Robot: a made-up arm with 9 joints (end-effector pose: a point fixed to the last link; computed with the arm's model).
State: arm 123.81 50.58 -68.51 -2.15 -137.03 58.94 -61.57 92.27 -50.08
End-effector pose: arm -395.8 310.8 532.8 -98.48 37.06 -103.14
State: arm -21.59 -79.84 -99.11 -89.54 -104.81 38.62 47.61 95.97 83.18
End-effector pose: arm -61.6 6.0 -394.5 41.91 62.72 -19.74
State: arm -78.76 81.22 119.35 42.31 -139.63 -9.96 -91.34 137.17 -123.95
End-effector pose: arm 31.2 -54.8 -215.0 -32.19 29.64 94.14
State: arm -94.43 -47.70 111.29 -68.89 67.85 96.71 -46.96 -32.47 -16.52
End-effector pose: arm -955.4 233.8 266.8 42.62 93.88 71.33
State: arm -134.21 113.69 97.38 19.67 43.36 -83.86 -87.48 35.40 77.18
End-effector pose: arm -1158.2 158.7 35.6 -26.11 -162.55 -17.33
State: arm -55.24 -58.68 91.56 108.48 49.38 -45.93 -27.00 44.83 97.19
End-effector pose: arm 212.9 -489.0 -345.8 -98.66 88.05 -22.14
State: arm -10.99 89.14 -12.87 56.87 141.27 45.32 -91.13 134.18 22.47
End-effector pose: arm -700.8 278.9 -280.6 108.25 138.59 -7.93
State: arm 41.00 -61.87 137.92 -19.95 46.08 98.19 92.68 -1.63 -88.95
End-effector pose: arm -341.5 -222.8 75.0 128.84 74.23 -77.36
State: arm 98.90 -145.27 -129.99 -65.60 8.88 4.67 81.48 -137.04 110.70
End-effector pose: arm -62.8 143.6 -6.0 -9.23 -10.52 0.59
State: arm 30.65 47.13 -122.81 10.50 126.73 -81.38 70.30 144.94 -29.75
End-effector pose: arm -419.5 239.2 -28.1 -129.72 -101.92 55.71
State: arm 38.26 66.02 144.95 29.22 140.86 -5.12 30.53 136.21 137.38
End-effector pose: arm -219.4 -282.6 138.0 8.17 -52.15 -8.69
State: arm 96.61 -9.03 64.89 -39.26 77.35 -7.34 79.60 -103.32 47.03
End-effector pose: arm -298.0 432.2 368.4 -4.98 17.08 -28.78
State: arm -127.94 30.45 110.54 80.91 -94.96 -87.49 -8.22 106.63 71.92
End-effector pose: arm -776.1 -286.6 276.5 -50.04 -86.10 -61.62
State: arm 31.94 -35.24 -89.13 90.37 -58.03 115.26 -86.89 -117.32 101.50
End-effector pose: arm -97.2 -119.2 -115.7 140.49 -29.89 106.94
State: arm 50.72 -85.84 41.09 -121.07 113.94 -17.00 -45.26 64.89 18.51
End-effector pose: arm -776.8 164.7 991.4 -96.56 -90.98 -59.17
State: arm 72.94 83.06 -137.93 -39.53 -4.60 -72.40 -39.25 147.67 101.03
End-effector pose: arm -195.4 483.2 450.5 -22.89 13.00 -138.46
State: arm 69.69 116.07 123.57 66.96 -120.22 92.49 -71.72 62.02 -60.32
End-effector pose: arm -568.8 365.1 146.5 51.31 77.65 -73.08
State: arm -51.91 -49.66 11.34 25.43 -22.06 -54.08 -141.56 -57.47 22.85
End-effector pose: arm -555.2 564.7 -288.7 30.45 147.02 40.09
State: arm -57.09 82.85 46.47 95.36 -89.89 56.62 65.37 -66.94 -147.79
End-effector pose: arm -581.0 -504.8 43.6 7.16 -21.38 164.60
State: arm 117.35 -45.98 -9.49 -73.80 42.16 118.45 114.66 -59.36 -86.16
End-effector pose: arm -565.1 -44.0 615.6 13.24 -36.59 109.32
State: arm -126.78 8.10 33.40 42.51 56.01 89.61 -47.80 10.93 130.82
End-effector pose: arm -236.4 585.0 85.7 -49.37 29.06 61.43
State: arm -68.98 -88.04 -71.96 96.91 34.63 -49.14 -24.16 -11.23 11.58
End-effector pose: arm -538.9 -519.8 -13.1 -51.18 -41.66 -136.59
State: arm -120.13 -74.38 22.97 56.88 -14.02 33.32 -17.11 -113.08 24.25
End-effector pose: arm -434.2 -755.0 -214.1 147.30 -21.62 -43.16
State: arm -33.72 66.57 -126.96 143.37 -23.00 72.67 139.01 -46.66 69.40
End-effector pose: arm -40.4 26.2 -511.9 90.93 105.51 -53.16
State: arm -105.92 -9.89 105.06 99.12 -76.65 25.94 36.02 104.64 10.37
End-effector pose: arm -595.1 -331.2 -295.8 32.23 26.68 -74.70
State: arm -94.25 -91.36 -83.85 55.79 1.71 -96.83 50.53 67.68 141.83
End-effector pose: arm -167.7 -493.6 291.6 16.00 -40.39 -25.11
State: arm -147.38 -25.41 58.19 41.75 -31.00 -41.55 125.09 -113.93 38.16
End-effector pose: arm -115.2 -158.3 -6.7 73.82 101.91 5.29
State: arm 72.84 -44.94 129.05 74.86 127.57 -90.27 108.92 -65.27 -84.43
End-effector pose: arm -474.2 242.8 484.1 25.85 33.29 111.30
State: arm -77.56 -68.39 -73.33 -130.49 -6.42 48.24 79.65 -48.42 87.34
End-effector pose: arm -300.6 3.3 205.9 97.25 -28.77 84.40
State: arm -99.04 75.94 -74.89 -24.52 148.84 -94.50 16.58 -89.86 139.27
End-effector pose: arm -391.2 317.1 207.4 15.16 -49.79 49.33
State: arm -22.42 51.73 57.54 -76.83 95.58 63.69 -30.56 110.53 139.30
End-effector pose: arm -983.8 53.3 -109.0 -103.31 -101.21 12.85
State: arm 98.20 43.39 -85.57 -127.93 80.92 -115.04 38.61 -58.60 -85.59
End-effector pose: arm 349.0 212.6 530.1 -4.32 -12.85 -97.95
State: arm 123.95 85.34 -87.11 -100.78 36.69 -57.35 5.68 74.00 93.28
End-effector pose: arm 55.7 332.5 887.5 90.89 -54.04 121.43
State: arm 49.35 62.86 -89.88 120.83 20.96 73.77 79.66 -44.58 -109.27
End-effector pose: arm -311.9 -185.2 -91.9 84.15 42.27 -138.25
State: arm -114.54 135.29 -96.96 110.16 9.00 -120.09 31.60 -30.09 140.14
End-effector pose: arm -774.2 217.1 -243.3 -73.41 28.10 94.95
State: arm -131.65 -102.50 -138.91 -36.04 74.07 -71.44 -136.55 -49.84 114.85
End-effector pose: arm 171.5 411.0 -132.5 -23.56 84.82 7.82
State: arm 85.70 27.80 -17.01 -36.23 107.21 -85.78 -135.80 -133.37 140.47
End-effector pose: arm -229.1 587.7 -72.4 56.91 -143.51 -12.51
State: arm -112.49 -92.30 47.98 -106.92 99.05 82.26 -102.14 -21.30 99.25
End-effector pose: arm -796.1 -599.2 -111.6 95.57 -79.17 -21.79
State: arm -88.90 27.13 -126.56 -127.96 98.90 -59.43 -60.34 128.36 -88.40
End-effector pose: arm 100.2 -402.1 -664.8 62.80 -26.53 -31.98
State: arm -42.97 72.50 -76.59 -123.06 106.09 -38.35 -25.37 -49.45 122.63
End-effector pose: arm 476.8 -661.9 -352.3 -67.20 30.82 -89.88
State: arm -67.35 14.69 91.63 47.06 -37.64 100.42 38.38 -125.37 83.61
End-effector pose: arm -565.3 -111.9 -274.1 -127.42 74.80 -16.32
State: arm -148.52 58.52 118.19 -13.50 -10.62 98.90 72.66 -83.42 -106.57
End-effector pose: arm -461.2 -584.6 -57.9 117.69 -2.28 -107.68
